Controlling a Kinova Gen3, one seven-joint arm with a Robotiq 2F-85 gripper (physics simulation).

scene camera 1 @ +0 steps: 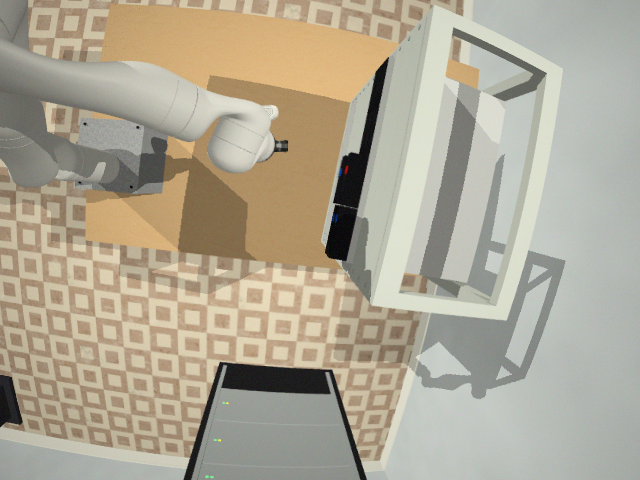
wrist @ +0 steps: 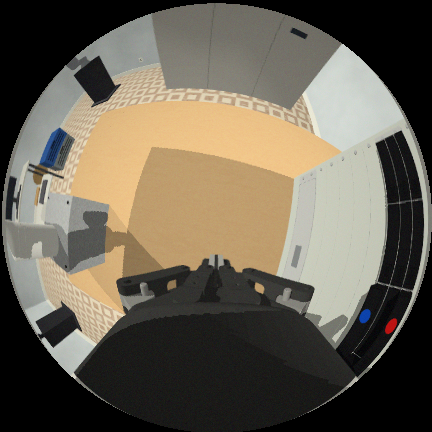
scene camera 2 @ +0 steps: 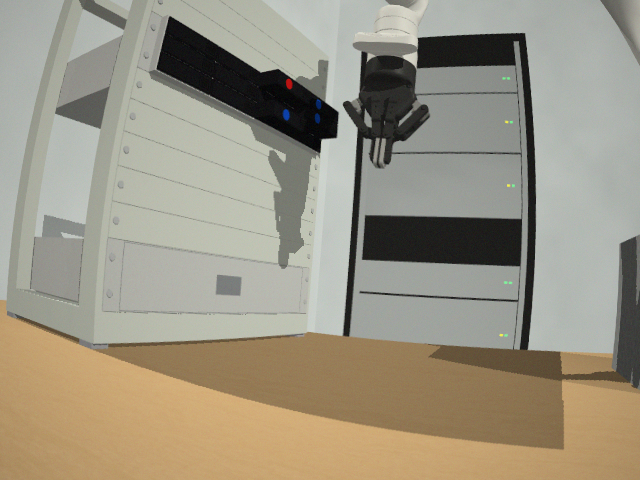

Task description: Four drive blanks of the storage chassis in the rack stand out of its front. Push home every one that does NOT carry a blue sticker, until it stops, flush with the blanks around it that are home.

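The black storage chassis (scene camera 1: 378, 93) (scene camera 2: 196, 59) (wrist: 400, 172) sits high in the pale rack (scene camera 1: 439, 62) (scene camera 2: 103, 222) (wrist: 345, 200). A blank with a red sticker (scene camera 1: 346, 169) (scene camera 2: 288, 83) (wrist: 391, 326) stands out of its front. Below it, a blank with a blue sticker (scene camera 2: 285, 114) (wrist: 365, 316) also stands out. At the right end in scene camera 2, an upper blue-stickered blank (scene camera 2: 318, 103) and a lower blue-stickered blank (scene camera 2: 317, 118) stand out. My gripper (scene camera 1: 281, 145) (scene camera 2: 379, 160) (wrist: 215, 262) is shut and empty, pointing down, in front of the rack and apart from the blanks.
The wooden table (scene camera 1: 155, 31) (scene camera 2: 206, 428) (wrist: 200, 125) lies below. A grey block (scene camera 1: 111, 139) (wrist: 87, 230) is at the arm's base. A dark-framed cabinet (scene camera 1: 279, 408) (scene camera 2: 444, 180) stands beyond the table, and grey cupboards (wrist: 225, 55) stand on the opposite side.
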